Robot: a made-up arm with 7 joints.
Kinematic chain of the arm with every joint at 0, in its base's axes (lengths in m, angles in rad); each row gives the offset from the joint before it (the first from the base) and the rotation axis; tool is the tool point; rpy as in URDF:
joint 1: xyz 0.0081 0.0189 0.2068 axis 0 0.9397 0.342
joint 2: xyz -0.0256 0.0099 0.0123 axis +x
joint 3: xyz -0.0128 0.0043 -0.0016 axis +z
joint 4: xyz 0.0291 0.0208 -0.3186 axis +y
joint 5: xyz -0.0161 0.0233 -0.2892 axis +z
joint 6: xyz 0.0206 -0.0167 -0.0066 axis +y
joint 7: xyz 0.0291 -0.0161 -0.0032 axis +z
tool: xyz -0.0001 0.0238 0.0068 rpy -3.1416 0 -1.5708
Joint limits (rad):
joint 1: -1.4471..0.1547
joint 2: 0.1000..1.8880
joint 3: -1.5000..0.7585
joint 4: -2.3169..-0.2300
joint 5: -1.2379..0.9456
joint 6: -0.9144..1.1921
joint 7: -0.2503..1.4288
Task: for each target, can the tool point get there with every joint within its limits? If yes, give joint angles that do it. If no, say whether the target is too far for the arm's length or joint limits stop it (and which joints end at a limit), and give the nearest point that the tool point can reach.
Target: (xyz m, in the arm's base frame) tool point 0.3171 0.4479 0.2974
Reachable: yes | joints -0.6427 1.2761 0.0243 -0.8448 0.3107 -0.7295 -0.0644
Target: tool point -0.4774 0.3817 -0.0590
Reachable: no: joint limits stop it (at a limit: joint 1, joint 3, joint 4, joint 5, joint 7) | nearest point -0.1155 0.4720 -0.1775 | short by 0.391 m
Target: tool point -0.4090 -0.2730 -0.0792
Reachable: no: joint limits stop it (at a limit: joint 1, joint 3, joint 5, joint 7) | nearest point -0.0544 -0.2544 -0.1316 | short by 0.359 m
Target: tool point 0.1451 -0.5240 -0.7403
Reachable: no: too far | nearest point 0.0955 -0.1781 -0.3430 | short by 0.529 m
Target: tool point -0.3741 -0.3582 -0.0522
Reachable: no: joint limits stop it (at a limit: joint 1, joint 2, joint 3, joint 5, joint 7) | nearest point -0.0480 -0.2674 -0.0976 | short by 0.342 m
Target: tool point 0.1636 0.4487 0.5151
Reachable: yes | joints -1.1435 1.4814 0.4295 -0.9171 -0.5042 -0.2820 0.5159
